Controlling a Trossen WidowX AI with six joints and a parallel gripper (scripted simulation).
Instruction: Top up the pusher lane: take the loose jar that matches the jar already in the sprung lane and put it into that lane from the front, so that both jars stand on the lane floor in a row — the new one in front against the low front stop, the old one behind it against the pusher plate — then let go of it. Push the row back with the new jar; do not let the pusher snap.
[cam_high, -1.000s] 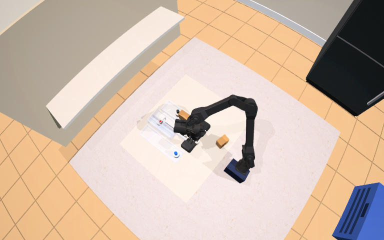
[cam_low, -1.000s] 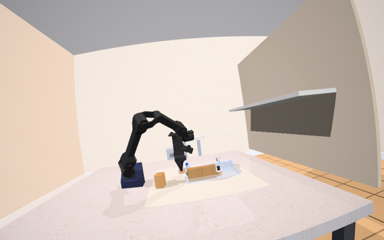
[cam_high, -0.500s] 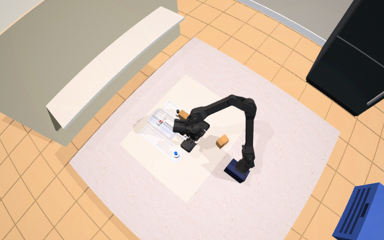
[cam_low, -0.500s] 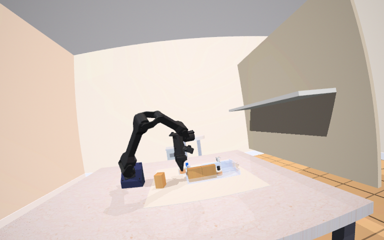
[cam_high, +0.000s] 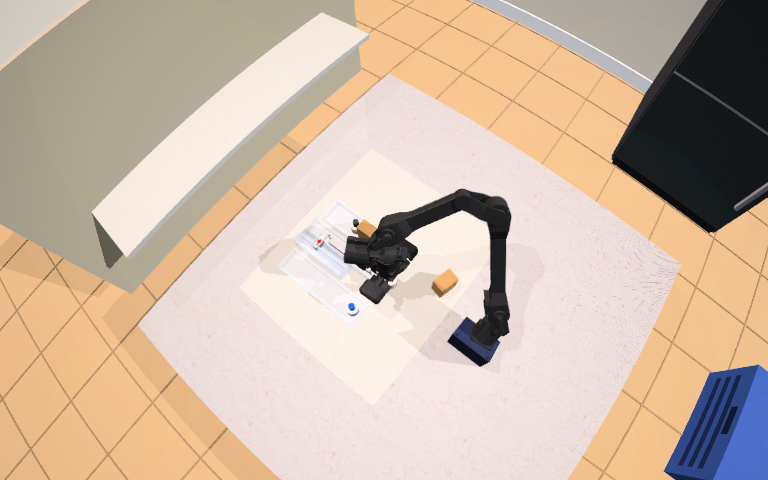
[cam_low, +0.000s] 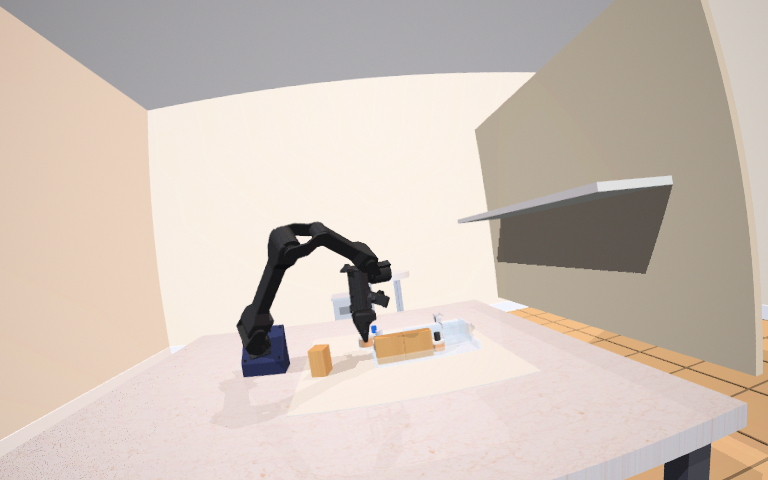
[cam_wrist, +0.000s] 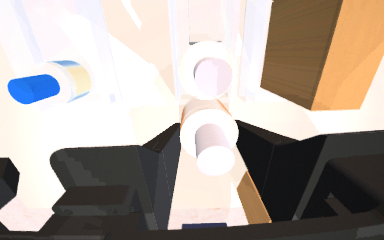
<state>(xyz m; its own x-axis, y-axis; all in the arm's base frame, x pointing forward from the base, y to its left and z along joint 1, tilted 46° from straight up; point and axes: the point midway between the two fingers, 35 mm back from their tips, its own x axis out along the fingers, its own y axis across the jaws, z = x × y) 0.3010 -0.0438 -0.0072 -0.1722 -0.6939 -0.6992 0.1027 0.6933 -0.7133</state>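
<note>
Now: gripper tip 19 cm short of the clear lane rack and 3 cm above it. The rest, counted from my gripper tip: red dot (23 cm ahead, 2 cm above, 1 cm to the left).
</note>
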